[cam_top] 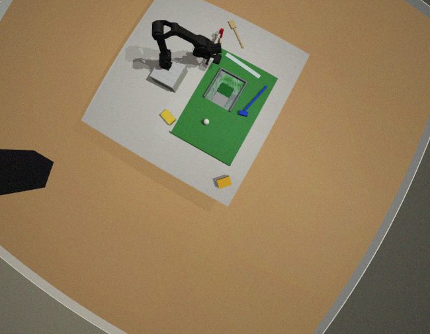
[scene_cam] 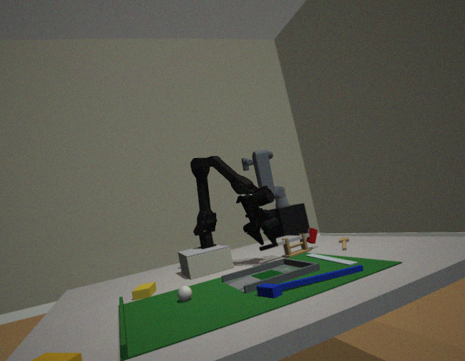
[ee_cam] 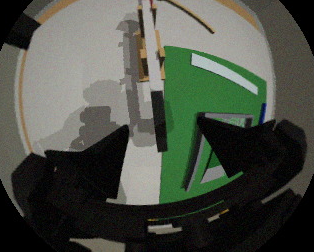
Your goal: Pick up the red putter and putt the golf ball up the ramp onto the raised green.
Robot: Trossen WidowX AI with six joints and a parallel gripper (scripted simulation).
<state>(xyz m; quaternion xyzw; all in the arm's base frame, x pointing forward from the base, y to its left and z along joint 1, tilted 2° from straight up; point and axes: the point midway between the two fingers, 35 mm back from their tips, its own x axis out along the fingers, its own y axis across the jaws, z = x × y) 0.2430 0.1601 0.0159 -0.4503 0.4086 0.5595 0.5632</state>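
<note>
Now: the red putter 10 mm behind my gripper tip, 110 mm to the left of it and 10 mm below it. Also, from my gripper tip: white strip 230 mm ahead, 90 mm to the left, 70 mm below; then small wooden rack 10 mm behind, 130 mm to the left, 30 mm below; then green mat 230 mm ahead, 240 mm to the right, 70 mm below.
</note>
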